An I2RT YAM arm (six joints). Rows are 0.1 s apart.
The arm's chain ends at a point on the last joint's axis. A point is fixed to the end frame.
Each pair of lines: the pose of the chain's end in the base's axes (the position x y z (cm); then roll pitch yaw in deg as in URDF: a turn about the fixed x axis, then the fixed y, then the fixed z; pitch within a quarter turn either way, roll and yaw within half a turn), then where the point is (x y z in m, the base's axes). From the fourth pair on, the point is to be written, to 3 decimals.
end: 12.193 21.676 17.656 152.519 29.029 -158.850
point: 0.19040 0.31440 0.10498
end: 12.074 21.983 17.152 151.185 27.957 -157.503
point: 0.18398 0.32061 0.09949
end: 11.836 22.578 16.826 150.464 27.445 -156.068
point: 0.17754 0.32894 0.09614
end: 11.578 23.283 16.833 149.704 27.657 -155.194
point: 0.173 0.338 0.097
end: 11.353 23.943 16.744 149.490 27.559 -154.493
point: 0.169 0.346 0.097
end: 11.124 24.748 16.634 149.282 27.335 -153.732
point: 0.164 0.355 0.095
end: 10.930 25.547 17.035 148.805 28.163 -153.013
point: 0.161 0.364 0.101
